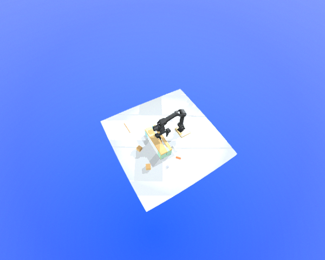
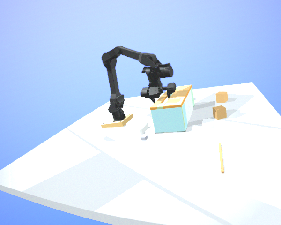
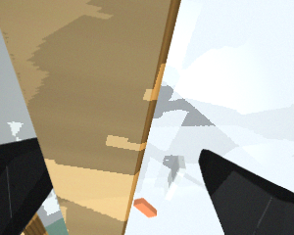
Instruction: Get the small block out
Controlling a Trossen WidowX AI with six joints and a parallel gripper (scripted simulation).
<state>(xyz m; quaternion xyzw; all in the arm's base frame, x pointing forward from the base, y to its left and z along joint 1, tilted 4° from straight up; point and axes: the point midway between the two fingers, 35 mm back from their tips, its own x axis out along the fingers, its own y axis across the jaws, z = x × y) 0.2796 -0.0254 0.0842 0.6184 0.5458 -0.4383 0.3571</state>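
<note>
My gripper tip is now 30 mm short of the box, 10 mm to the left of it and 30 mm above it. Round my gripper tip: thin orange stick (230 mm ahead, 450 mm to the right, 90 mm below); orange-red block (270 mm to the left, 80 mm below).
</note>
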